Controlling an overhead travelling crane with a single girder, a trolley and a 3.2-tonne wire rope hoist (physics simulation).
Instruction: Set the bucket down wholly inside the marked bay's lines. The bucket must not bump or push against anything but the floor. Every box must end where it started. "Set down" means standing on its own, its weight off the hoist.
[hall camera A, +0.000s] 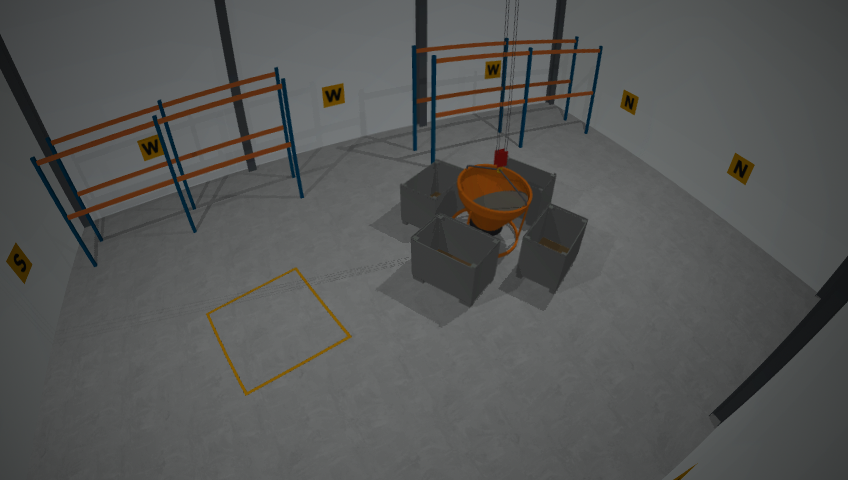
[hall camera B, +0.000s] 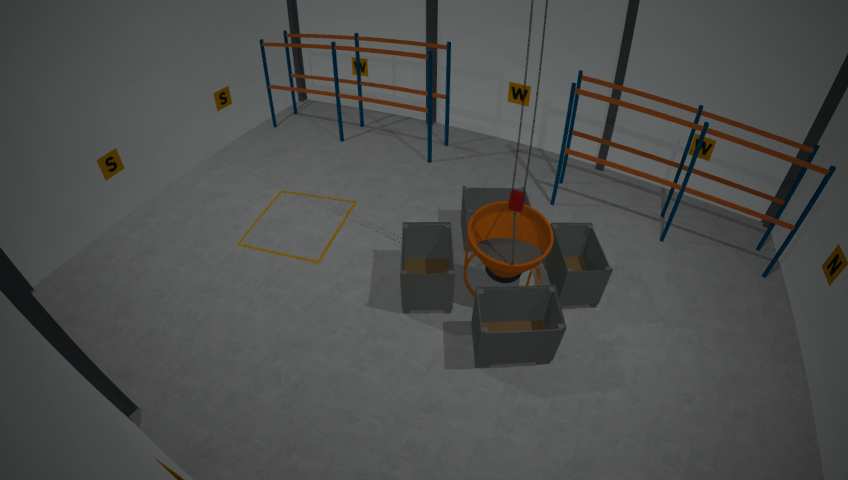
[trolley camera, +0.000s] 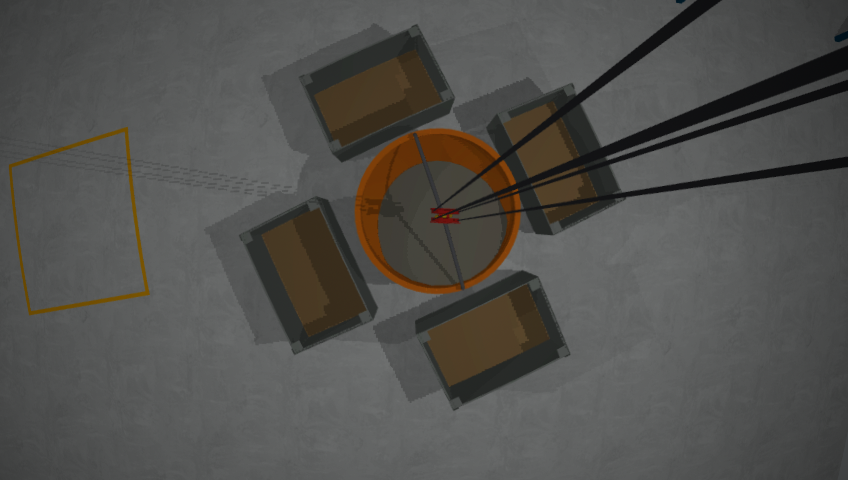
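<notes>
The orange bucket (hall camera A: 490, 221) (hall camera B: 496, 220) (trolley camera: 452, 148) is upright, low among the boxes. My gripper, the red hook block (hall camera A: 501, 157) (hall camera B: 516, 201) (trolley camera: 445, 215), holds it by its bail, near the bucket's middle. Grey boxes stand around it: one on the bay side (hall camera A: 440, 267) (hall camera B: 427, 291) (trolley camera: 309, 273), one west (hall camera A: 416, 205) (hall camera B: 476, 205) (trolley camera: 374, 98), one north (hall camera A: 538, 190) (hall camera B: 586, 285) (trolley camera: 550, 154), one east (hall camera A: 541, 261) (hall camera B: 517, 347) (trolley camera: 493, 339). I cannot tell the bucket's floor clearance or exact side gaps. The yellow bay outline (hall camera A: 298, 365) (hall camera B: 278, 252) (trolley camera: 137, 211) lies south.
Two blue and orange racks stand along the W wall; the southern rack (hall camera A: 159, 169) (hall camera B: 336, 92) and the northern rack (hall camera A: 433, 110) (hall camera B: 683, 184) rise above the boxes. Dark columns stand at the walls. The bay-side box stands between the bucket and the bay.
</notes>
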